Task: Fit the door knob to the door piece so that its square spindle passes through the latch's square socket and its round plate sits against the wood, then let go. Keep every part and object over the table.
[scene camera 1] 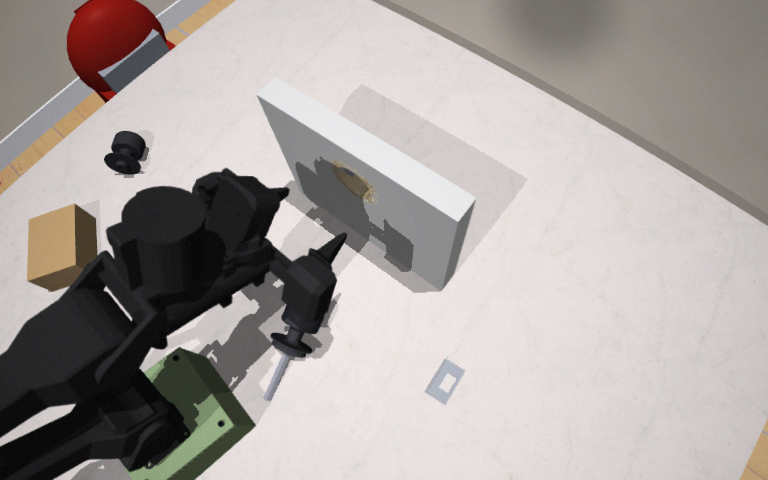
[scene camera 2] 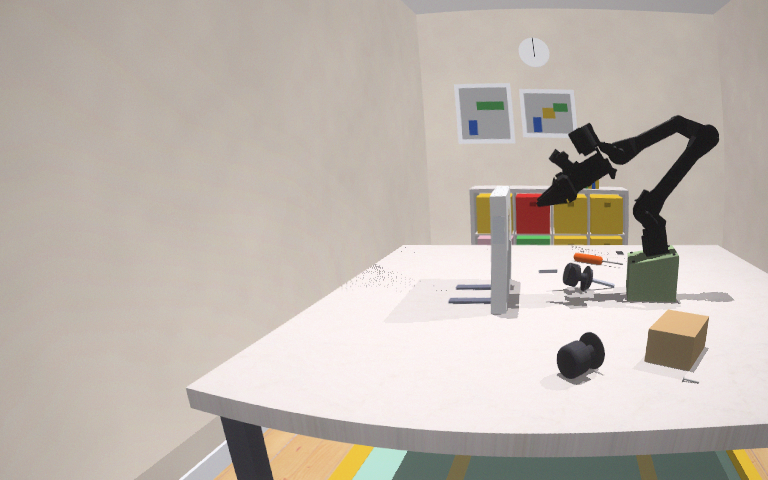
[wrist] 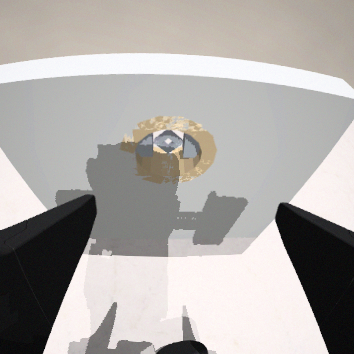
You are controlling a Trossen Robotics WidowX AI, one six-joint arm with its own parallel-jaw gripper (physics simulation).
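Places are measured from the arm's base along level axes (x ahead, y left, z up), in metres.
Pixels of known places: gripper, between the fingertips: [scene camera 1: 315,213] [scene camera 2: 537,203] [wrist: 188,208]; arm's base, origin of its link: [scene camera 1: 156,432] [scene camera 2: 656,252].
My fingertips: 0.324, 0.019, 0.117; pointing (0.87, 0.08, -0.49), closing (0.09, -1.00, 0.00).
Note:
For each thing: its middle in the pictures, then the offset to it from my fingertips, as dx, dy, dz. "spot": a spot on its surface instead.
- latch's square socket, a spot on its surface: [wrist: 169,142] spot: +0.090, +0.019, -0.044
- black door knob, middle of its body: [scene camera 1: 287,352] [scene camera 2: 590,279] -0.143, -0.038, -0.194
- second black knob, middle of its body: [scene camera 2: 581,356] [scene camera 1: 126,153] -0.131, +0.463, -0.191
- tan block, middle of its body: [scene camera 2: 678,338] [scene camera 1: 63,247] -0.319, +0.380, -0.191
- grey plate with a hole, middle of its body: [scene camera 1: 445,381] [scene camera 2: 547,269] -0.007, -0.228, -0.216
- orange-handled screwdriver, middle of its body: [scene camera 2: 598,260] -0.168, -0.334, -0.208
The door piece [scene camera 1: 362,148] [scene camera 2: 499,260] [wrist: 65,115] stands upright on feet. The latch's square socket [wrist: 168,141] shows inside a tan round recess, with no spindle in it. The black door knob [scene camera 1: 291,344] [scene camera 2: 572,275] lies on the table between door piece and arm base, its grey square spindle [scene camera 1: 276,378] [scene camera 2: 603,283] pointing towards the base, away from the door. A dark rounded part, likely this knob, shows at the wrist view's bottom edge. My gripper [scene camera 1: 314,215] [scene camera 2: 539,203] [wrist: 188,208] is open and empty, raised before the door face, above and apart from the knob.
A second black knob [scene camera 1: 127,151] [scene camera 2: 580,356] and a tan block [scene camera 1: 53,246] [scene camera 2: 677,340] are on the table. A grey plate with a hole [scene camera 1: 434,389] [scene camera 2: 547,271] lies flat. An orange-handled screwdriver [scene camera 2: 587,258] lies near the green arm base [scene camera 1: 226,410] [scene camera 2: 651,281].

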